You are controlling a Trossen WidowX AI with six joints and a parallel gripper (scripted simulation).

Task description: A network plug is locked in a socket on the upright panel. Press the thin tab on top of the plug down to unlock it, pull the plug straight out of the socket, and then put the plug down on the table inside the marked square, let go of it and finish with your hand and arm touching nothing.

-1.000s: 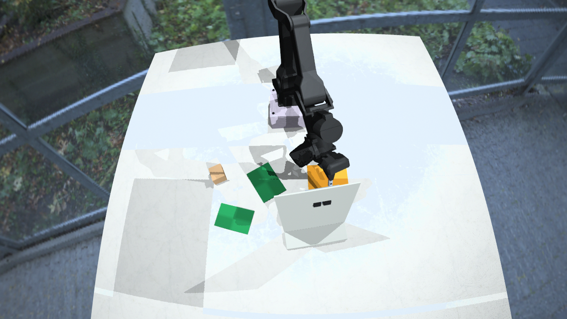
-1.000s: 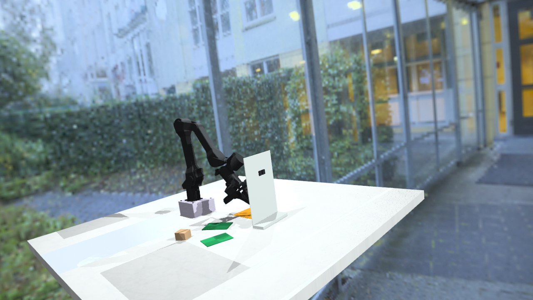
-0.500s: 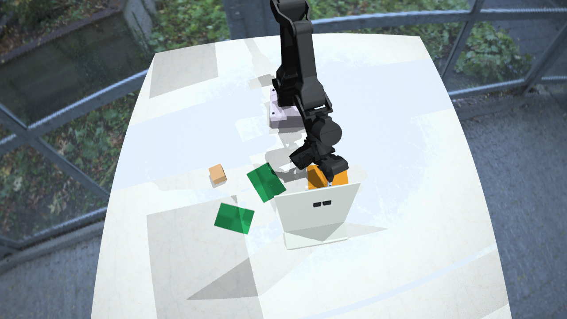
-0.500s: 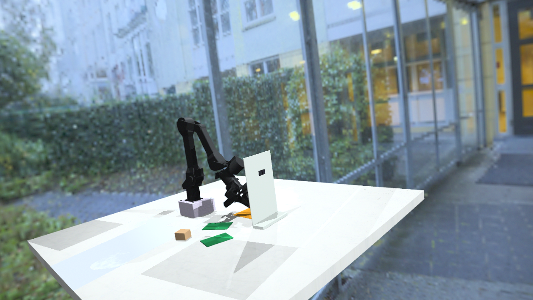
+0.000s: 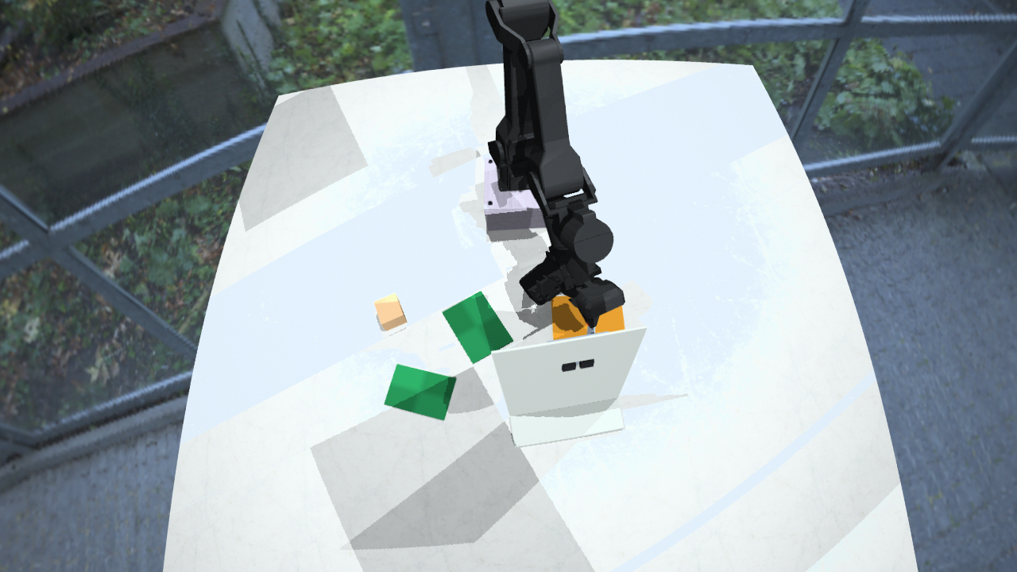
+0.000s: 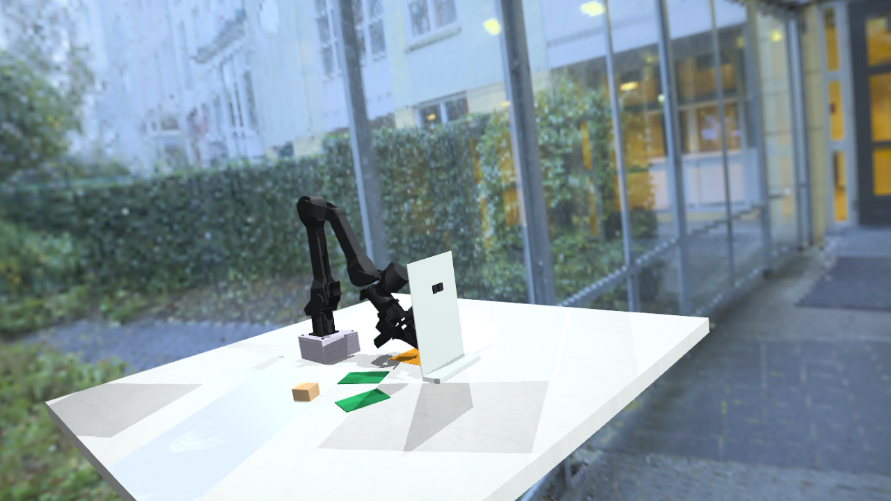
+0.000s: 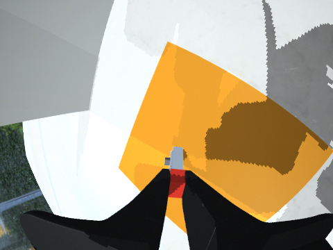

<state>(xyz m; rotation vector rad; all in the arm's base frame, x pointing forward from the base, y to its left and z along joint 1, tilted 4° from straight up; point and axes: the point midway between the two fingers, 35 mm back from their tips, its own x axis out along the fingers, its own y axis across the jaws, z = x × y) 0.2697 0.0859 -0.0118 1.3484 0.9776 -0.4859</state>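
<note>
My gripper tip is 10 mm past the orange marked square and 20 mm above it. Also, from my gripper tip: upright grey panel: 130 mm ahead, 60 mm to the right, 110 mm above.
</note>
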